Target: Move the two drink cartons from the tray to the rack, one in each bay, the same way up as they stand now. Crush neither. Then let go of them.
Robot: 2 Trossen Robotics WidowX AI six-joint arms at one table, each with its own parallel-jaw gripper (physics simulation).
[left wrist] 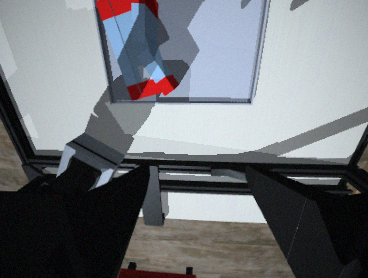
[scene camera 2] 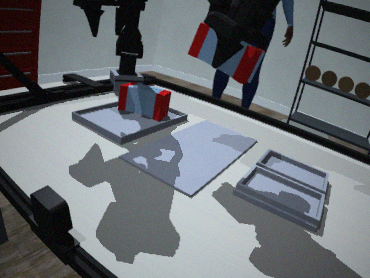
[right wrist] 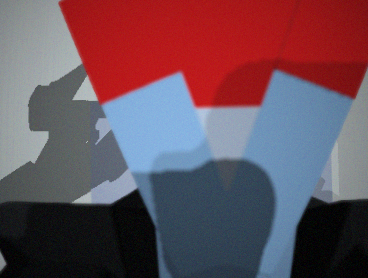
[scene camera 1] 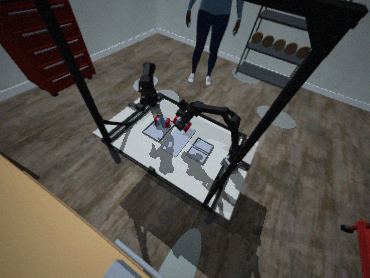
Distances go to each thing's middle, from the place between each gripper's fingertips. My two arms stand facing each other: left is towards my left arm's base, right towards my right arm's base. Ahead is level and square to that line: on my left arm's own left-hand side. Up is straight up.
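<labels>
The flat grey mat (scene camera 2: pixel 187 160) is 18 cm below my right hand and 1 cm ahead of it. Then there's the grey tray (scene camera 2: pixel 121 126), which is 20 cm to the left of my right hand, 17 cm below it and 3 cm behind it.
From my left hand, the mat's 29 cm to the right, 9 cm ahead and 20 cm below, and the tray's 9 cm to the right, 5 cm ahead and 19 cm below.
</labels>
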